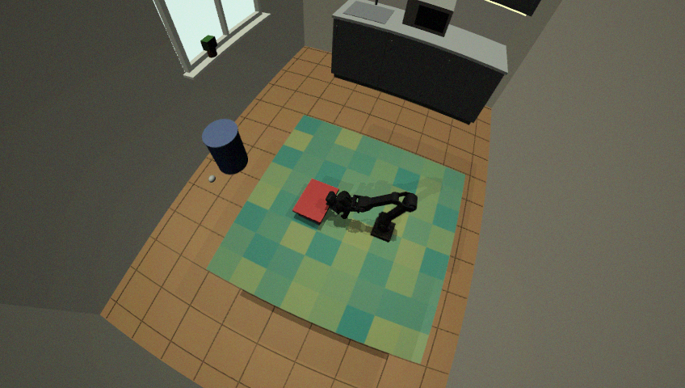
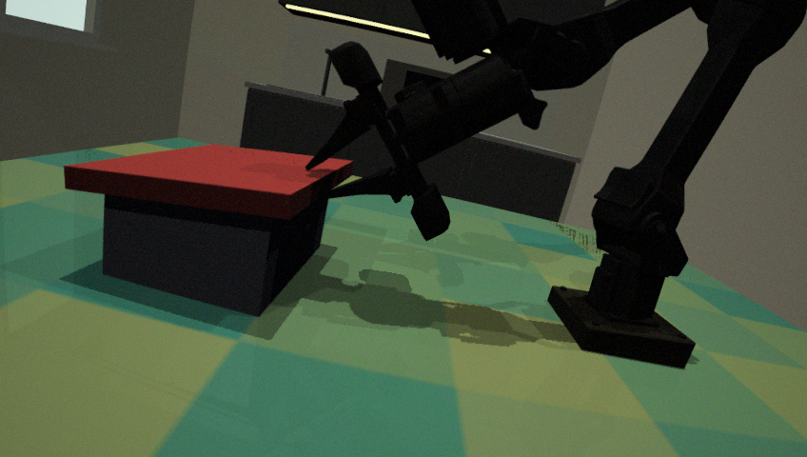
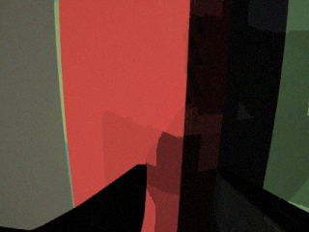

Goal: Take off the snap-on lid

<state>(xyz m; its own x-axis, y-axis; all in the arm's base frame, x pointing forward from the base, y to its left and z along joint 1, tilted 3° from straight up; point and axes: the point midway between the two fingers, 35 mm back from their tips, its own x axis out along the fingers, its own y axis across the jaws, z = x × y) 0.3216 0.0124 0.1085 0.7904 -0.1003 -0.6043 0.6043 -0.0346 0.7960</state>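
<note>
The red lid lies 8 cm ahead of my gripper tip and 1 cm to the right of it. From my gripper tip the other things lie so: storage box (8 cm ahead, 5 cm below, 1 cm to the right).
</note>
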